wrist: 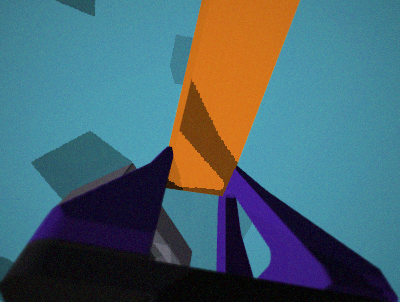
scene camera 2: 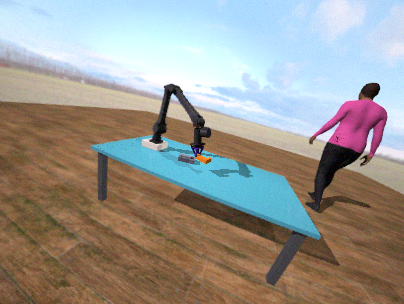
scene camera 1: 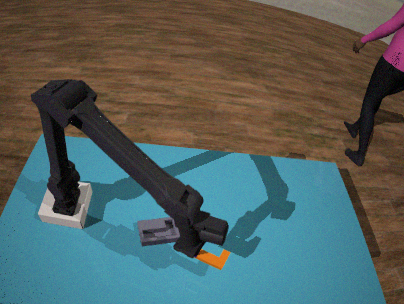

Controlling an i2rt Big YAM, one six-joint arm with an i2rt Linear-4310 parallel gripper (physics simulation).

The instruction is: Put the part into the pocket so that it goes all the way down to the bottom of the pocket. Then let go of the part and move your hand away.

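Frame: origin at the arm's base, x down, y ahead, z right, level; millimetres.
Seen in the pictures: gripper, fingertip midpoint: [wrist: 197, 164] [scene camera 2: 197, 156] [scene camera 1: 194, 251]; arm's base at its link origin: [scene camera 2: 156, 141] [scene camera 1: 67, 201].
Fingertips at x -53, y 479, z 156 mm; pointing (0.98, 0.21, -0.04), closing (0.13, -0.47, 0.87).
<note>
Pixels of each thing's top centre, then the offset from my fingertips to it. "*": a spot on its surface instead. Level surfaces: height alone.
- orange L-shaped part at its top centre: [wrist: 182, 67] [scene camera 1: 211, 251] [scene camera 2: 203, 155] dx -25, dy +49, dz +7 mm
- grey block with the pocket, top centre: [wrist: 123, 244] [scene camera 1: 158, 228] [scene camera 2: 187, 156] dx +74, dy -120, dz -114 mm
- block at a spot on its surface: [wrist: 176, 247] * dx +86, dy -142, dz -61 mm
- blue table at its surface level: dx +110 mm
The orange L-shaped part [scene camera 1: 214, 259] [scene camera 2: 204, 159] [wrist: 230, 75] is held by the end of its long arm, its short arm pointing away from the gripper. My gripper [wrist: 197, 164] [scene camera 2: 197, 155] is shut on that end; in scene camera 1 its fingers are hidden behind the wrist. The grey block with the pocket [scene camera 1: 151, 240] [scene camera 2: 186, 159] lies on the table beside the gripper, on the side toward the robot base. In the wrist view, pieces of the block [wrist: 176, 247] show behind the left finger. The part is beside the block, outside the pocket.
The blue table [scene camera 1: 320, 210] [scene camera 2: 270, 200] carries the arm's white base [scene camera 1: 60, 221] [scene camera 2: 154, 145] at its far left. Shadows of the arm fall across the table top. A person in a pink top [scene camera 1: 395, 50] [scene camera 2: 350, 125] stands on the wooden floor beyond the table's right end.
</note>
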